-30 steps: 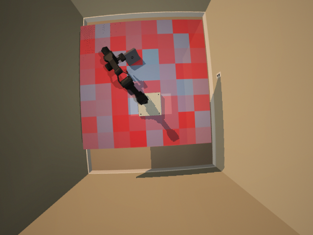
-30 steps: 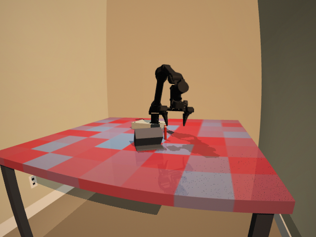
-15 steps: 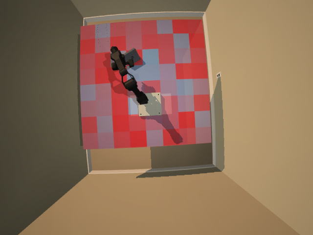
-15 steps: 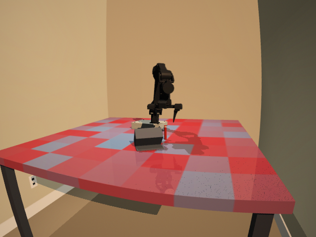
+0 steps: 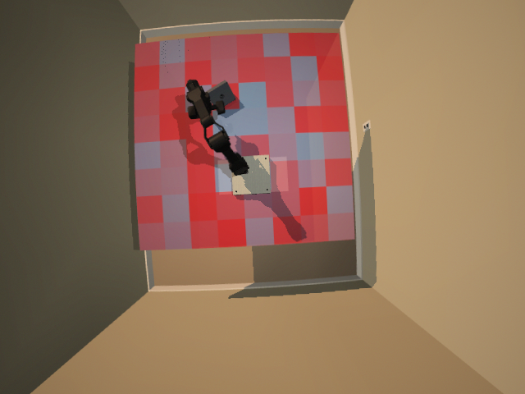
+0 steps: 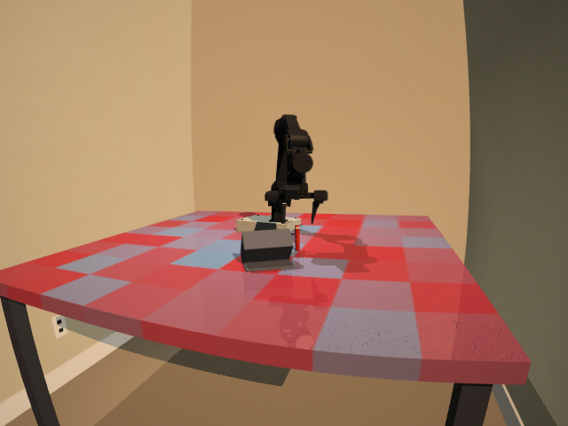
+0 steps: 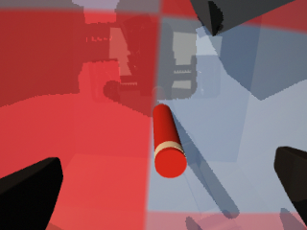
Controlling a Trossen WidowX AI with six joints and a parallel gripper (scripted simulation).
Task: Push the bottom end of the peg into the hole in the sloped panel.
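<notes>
Right now the red peg is 30 mm below my gripper tip. The rest, counted from my gripper tip: dark sloped panel 130 mm ahead, 70 mm to the right, 50 mm below.
</notes>
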